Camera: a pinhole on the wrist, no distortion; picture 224 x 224 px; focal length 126.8 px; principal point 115.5 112.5 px. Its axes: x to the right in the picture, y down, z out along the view. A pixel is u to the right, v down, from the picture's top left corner.
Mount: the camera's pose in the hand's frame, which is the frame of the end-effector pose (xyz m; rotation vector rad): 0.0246 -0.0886 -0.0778 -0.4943 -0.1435 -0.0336
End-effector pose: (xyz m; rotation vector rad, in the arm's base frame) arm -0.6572 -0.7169 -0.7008 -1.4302 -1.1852 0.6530
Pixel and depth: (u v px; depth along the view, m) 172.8 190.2 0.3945
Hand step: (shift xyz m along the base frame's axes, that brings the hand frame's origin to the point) -0.0069 0.2574 -0.3005
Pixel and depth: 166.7 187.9 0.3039
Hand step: -0.0006 0.1802 -0.2055
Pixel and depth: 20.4 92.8 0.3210
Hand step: -0.2522 -0.1589 -0.1200
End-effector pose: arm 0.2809 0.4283 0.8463 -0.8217 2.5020 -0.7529
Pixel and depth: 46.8 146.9 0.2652
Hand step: 0.1186 0.1258 -0.1070
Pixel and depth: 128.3 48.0 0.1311
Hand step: 0.0593 -0.0937 -0.0062
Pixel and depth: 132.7 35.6 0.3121
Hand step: 0.1838 -0.1868 -0.1627
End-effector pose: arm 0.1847 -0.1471 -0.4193 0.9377 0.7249 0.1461
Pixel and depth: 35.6 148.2 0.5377
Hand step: -0.0554 -0.1582 0.5206
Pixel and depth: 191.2 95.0 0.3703
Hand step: 0.3416 -0.0999 0.0500
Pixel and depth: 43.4 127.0 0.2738
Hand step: -0.0334 -0.1105 0.1817
